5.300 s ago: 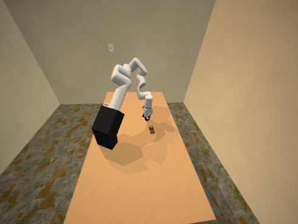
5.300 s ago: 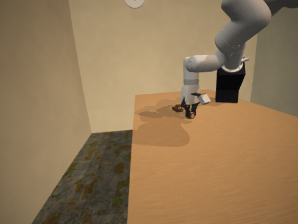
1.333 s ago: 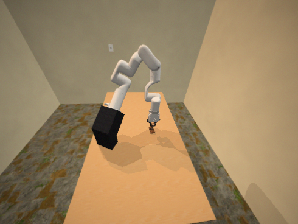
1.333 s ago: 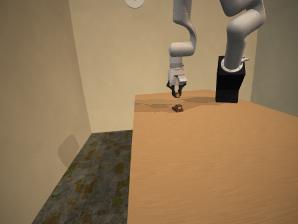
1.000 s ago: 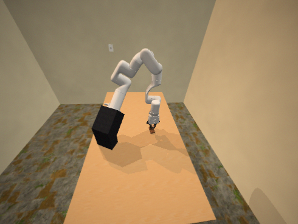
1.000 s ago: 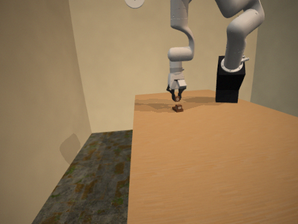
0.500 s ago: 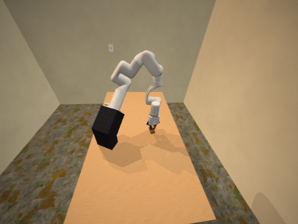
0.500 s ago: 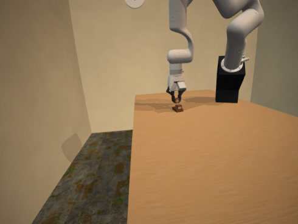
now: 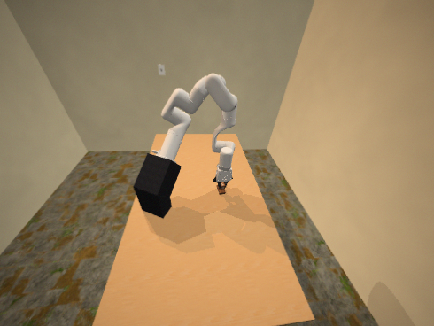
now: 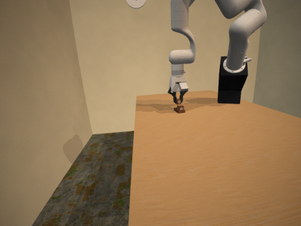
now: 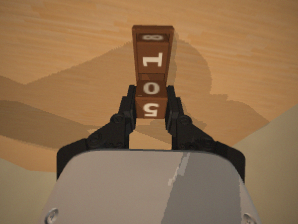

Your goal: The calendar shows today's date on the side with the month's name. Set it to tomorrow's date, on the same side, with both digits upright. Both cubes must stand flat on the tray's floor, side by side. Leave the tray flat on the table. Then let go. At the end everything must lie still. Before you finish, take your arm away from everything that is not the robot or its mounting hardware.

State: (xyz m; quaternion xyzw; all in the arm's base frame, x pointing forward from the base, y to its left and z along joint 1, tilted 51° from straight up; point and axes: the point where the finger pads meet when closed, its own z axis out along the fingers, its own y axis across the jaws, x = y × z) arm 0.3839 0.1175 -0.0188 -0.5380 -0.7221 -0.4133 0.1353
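My gripper is now 10 mm above the brown digit cube.
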